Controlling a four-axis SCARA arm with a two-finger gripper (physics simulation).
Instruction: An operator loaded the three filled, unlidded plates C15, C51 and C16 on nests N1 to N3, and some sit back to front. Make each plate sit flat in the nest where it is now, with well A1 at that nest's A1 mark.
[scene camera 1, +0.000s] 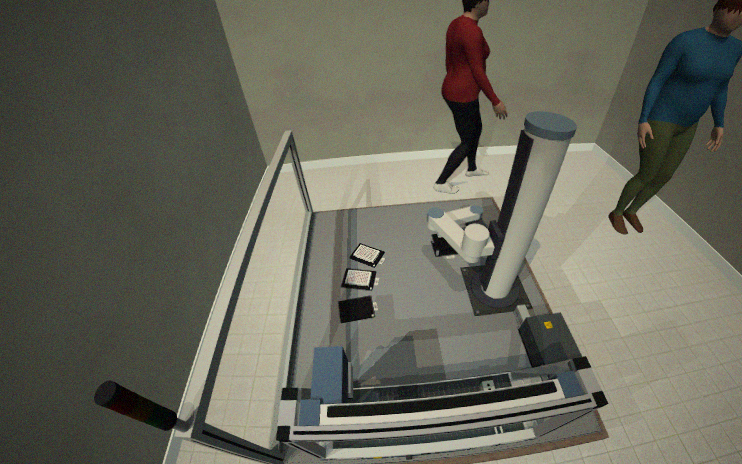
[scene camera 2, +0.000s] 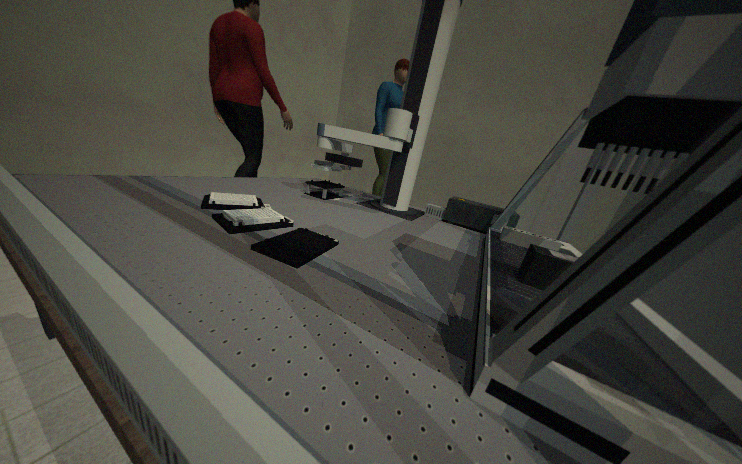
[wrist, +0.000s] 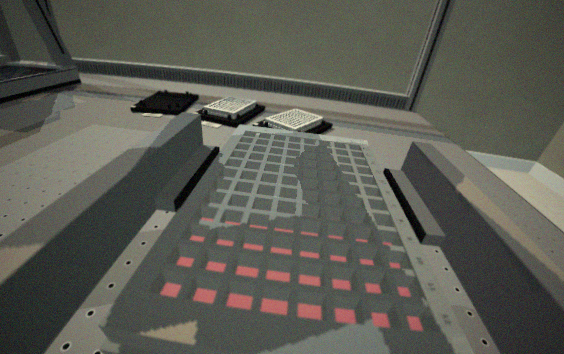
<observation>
In view: the gripper (wrist: 303, 146), a white plate (scene camera 2: 264, 215), a white plate (wrist: 294, 120) and a dark box (scene camera 1: 552, 345).
The dark box shows as well in scene camera 2 (scene camera 2: 483, 215).
</observation>
